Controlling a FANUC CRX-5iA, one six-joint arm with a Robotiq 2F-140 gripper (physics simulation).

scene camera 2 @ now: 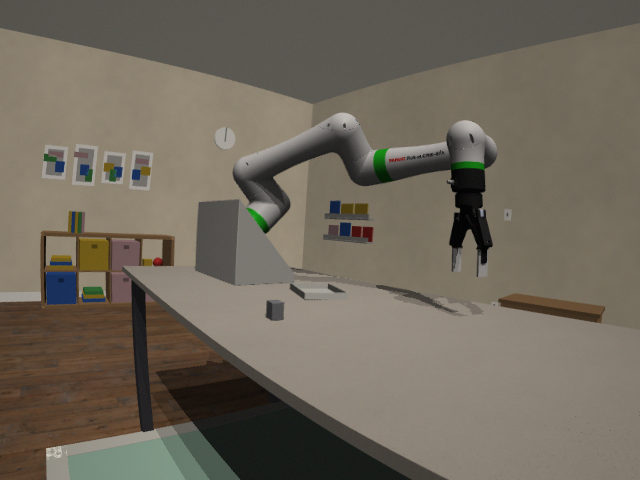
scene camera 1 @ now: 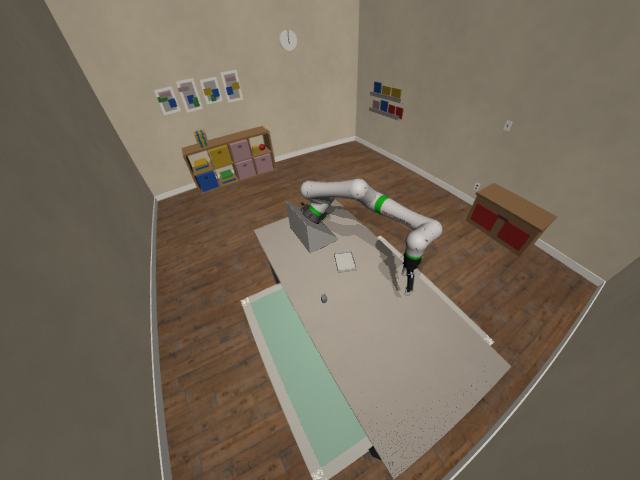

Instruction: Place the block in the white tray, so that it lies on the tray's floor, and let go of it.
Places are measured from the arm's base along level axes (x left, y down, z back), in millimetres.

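Pixels of known places: gripper, fingertip midpoint: [scene camera 2: 468,273] [scene camera 1: 405,283]; arm's base, origin of the base link: [scene camera 1: 310,218].
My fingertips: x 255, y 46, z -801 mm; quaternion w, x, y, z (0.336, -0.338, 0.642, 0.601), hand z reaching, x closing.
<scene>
For each thing: its top centre in the pictures, then the offset to it from my fingertips. Level surfaces: height alone.
- small grey block, middle of its top: [scene camera 2: 275,301] [scene camera 1: 323,297] dx -456, dy +67, dz +194 mm
- table, its level: dy +107 mm
- shallow white tray, middle of its top: [scene camera 2: 317,287] [scene camera 1: 345,260] dx -182, dy +86, dz +403 mm
A small grey block [scene camera 1: 324,298] [scene camera 2: 275,310] stands on the table [scene camera 1: 372,330] [scene camera 2: 392,361], in front of the white tray and apart from it. The shallow white tray [scene camera 1: 345,261] [scene camera 2: 324,297] lies flat on the table between the block and the grey wedge-shaped stand; no block shows in it. My gripper [scene camera 1: 406,284] [scene camera 2: 469,264] is open and empty. It points down and hangs well above the table, to the right of the tray and the block in both views.
The grey wedge-shaped stand [scene camera 1: 309,233] [scene camera 2: 227,242] is beside the arm's base at the table's far end. A green mat with a pale border [scene camera 1: 305,372] [scene camera 2: 134,454] lies on the floor along the table's left side. A wooden cabinet [scene camera 1: 511,206] [scene camera 2: 550,304] stands by the right wall.
</scene>
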